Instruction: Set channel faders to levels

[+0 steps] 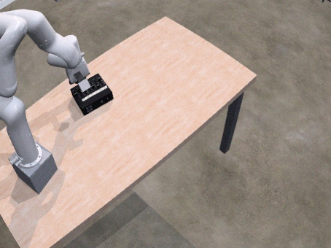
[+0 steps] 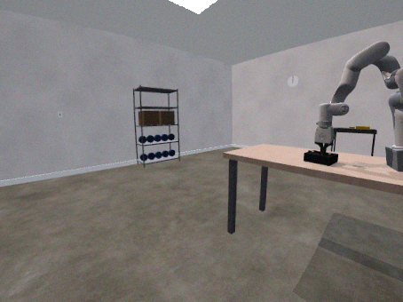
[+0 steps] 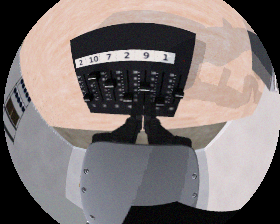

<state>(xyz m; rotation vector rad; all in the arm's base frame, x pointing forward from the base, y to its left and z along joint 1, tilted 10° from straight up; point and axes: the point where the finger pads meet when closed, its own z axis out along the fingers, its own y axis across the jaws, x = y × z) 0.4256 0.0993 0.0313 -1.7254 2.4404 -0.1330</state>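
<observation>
Right now the fader cap is 40 mm to the right of my hand, 30 mm ahead of it and 10 mm below it.
</observation>
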